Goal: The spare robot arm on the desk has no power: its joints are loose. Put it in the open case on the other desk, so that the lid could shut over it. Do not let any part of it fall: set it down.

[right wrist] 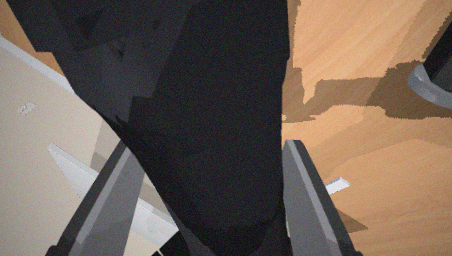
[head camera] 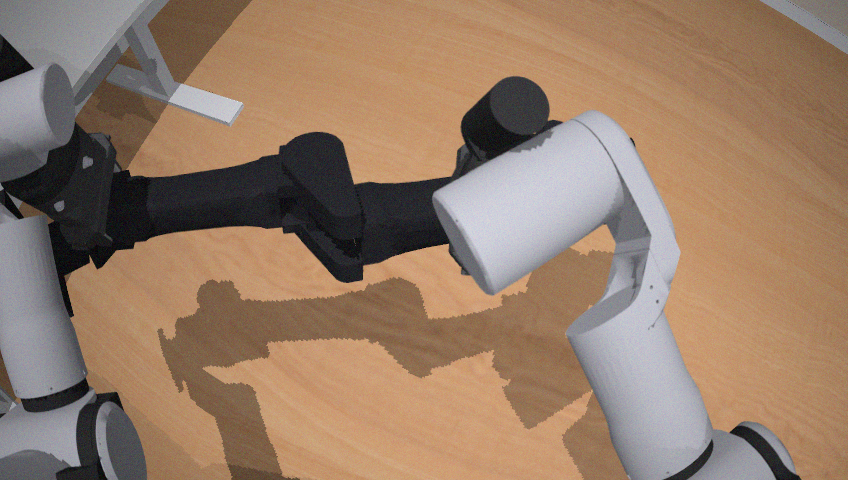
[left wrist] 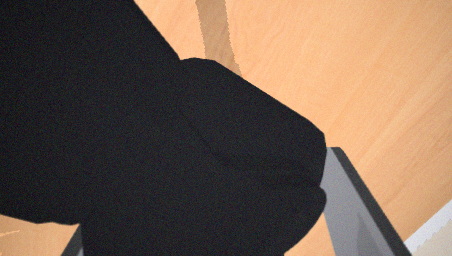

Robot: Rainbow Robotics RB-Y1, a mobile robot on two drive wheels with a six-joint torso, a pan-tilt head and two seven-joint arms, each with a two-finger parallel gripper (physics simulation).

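Places are measured from the robot's base along level axes (x up, y back, z right), in millimetres.
Where they show: left gripper, fingertip midpoint: [head camera: 110, 206] [left wrist: 232, 161]; right gripper, fingertip midpoint: [right wrist: 213, 150].
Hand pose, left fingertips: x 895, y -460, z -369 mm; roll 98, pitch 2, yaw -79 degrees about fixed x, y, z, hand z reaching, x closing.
After its pixels a point has its place.
The spare robot arm [head camera: 208, 199] [left wrist: 150, 125] [right wrist: 225, 100], black with a bulky bent joint at its middle, hangs roughly level over the wooden floor in the head camera. My left gripper [left wrist: 232, 161] @(x 895, y -460, z -369 mm) is shut on one end section of it; a grey finger shows at its right side in the left wrist view. My right gripper [right wrist: 213, 150] @(x 851, y -490, z 38 mm) is shut on its other end section, with a finger on each side. In the head camera my own forearms and wrists hide both grips. The open case does not show in these views.
A white desk [head camera: 65, 29] @(x 721, y -980, z -833 mm) stands at the upper left of the head camera, its foot [head camera: 205, 105] reaching out over the floor. The floor [head camera: 357, 65] @(x 1, y -1356, z -238 mm) carries shadows of the arms. A pale baseboard [head camera: 815, 26] @(x 42, y -1996, z 1862 mm) runs along the upper right corner.
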